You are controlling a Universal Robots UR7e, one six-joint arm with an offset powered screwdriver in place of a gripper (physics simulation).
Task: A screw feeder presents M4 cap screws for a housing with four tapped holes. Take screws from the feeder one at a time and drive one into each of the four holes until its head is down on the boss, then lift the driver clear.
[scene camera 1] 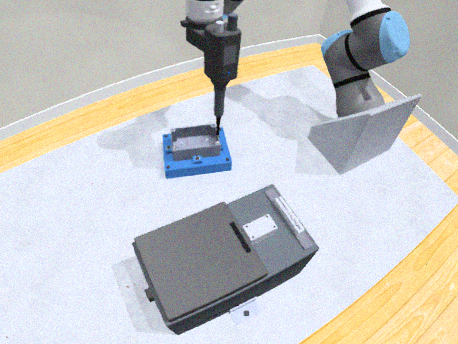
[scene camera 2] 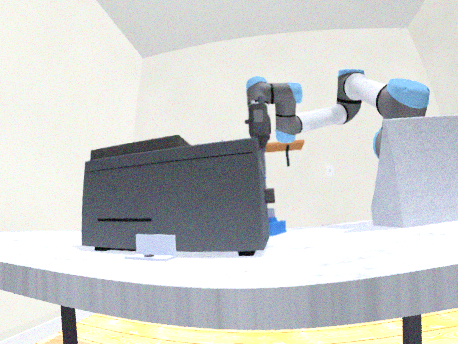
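Observation:
The powered screwdriver, my gripper point(scene camera 1: 218, 137), is upright, with its thin dark bit at the right side of the open grey housing point(scene camera 1: 192, 152). The bit tip is at or just above the front right corner boss; contact is too small to tell. Whether a screw is on the bit, and which holes hold screws, cannot be made out. The housing sits in a blue fixture point(scene camera 1: 197, 170) point(scene camera 2: 276, 228). The dark grey screw feeder point(scene camera 1: 200, 260) point(scene camera 2: 170, 200) stands in front of it. In scene camera 2 the driver's body point(scene camera 2: 259, 120) shows above the feeder, which hides the bit.
A grey angled panel point(scene camera 1: 367, 132) point(scene camera 2: 422, 170) stands at the right, before the arm's base. A small pale bracket point(scene camera 1: 240, 305) point(scene camera 2: 156, 244) with a dark spot is beside the feeder's near side. A white plate point(scene camera 1: 260, 227) lies on the feeder's lower top.

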